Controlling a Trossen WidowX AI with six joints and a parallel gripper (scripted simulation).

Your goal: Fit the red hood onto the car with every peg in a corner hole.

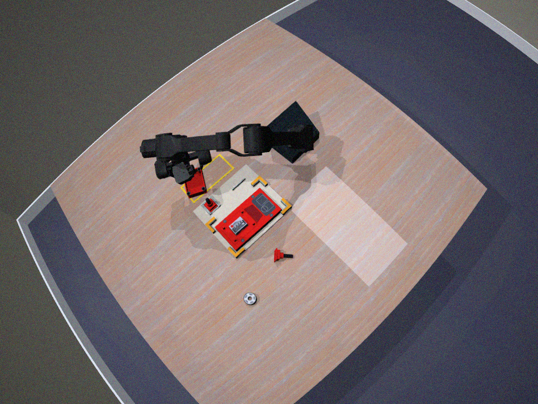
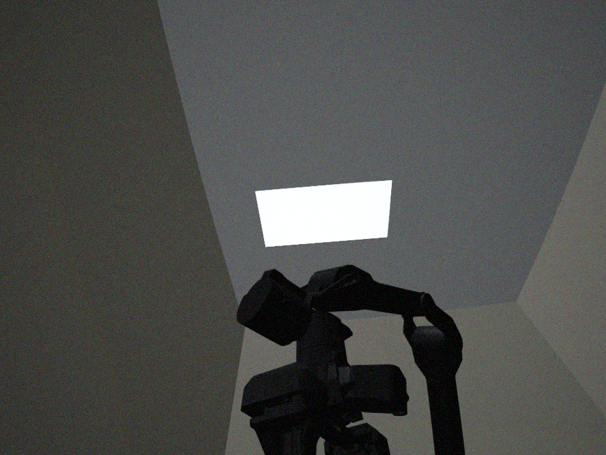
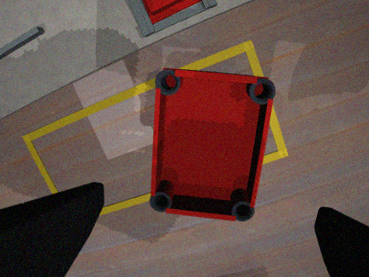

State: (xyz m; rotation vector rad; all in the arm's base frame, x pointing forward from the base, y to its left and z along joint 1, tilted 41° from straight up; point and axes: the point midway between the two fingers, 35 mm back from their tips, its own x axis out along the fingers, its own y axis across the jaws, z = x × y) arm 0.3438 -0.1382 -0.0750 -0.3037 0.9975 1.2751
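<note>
Now: gripper tip 8 cm above the red hood. The rest, counted from my gripper tip: grey engine block: 24 cm to the left, 6 cm below.
</note>
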